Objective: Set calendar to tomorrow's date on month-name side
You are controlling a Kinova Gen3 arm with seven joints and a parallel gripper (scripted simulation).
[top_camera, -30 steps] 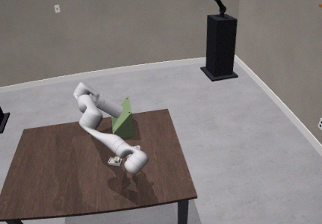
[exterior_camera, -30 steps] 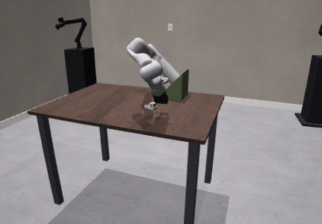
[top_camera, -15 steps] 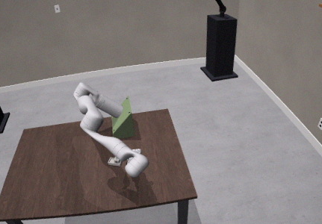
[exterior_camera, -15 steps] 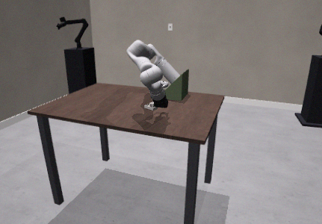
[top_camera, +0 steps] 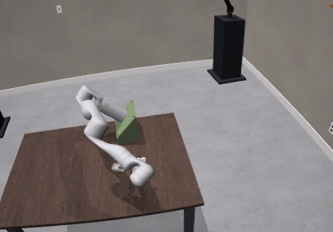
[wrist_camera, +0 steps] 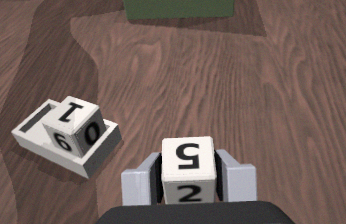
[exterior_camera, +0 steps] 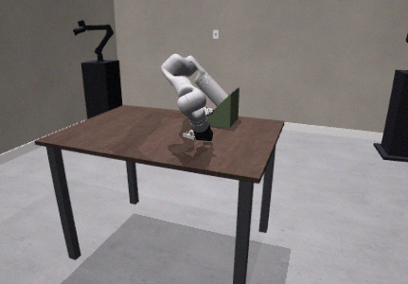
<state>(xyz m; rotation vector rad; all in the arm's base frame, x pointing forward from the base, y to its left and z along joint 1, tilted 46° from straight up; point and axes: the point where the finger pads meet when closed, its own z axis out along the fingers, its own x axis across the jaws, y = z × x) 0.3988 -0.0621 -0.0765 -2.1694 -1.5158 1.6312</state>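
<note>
My gripper is now 5 cm past the white cube, 8 cm to the left of it and 1 cm above it. Round my hand: white calendar tray (6 cm behind, 10 cm to the right, 3 cm below); then digit cube (1 cm behind, 1 cm below).
</note>
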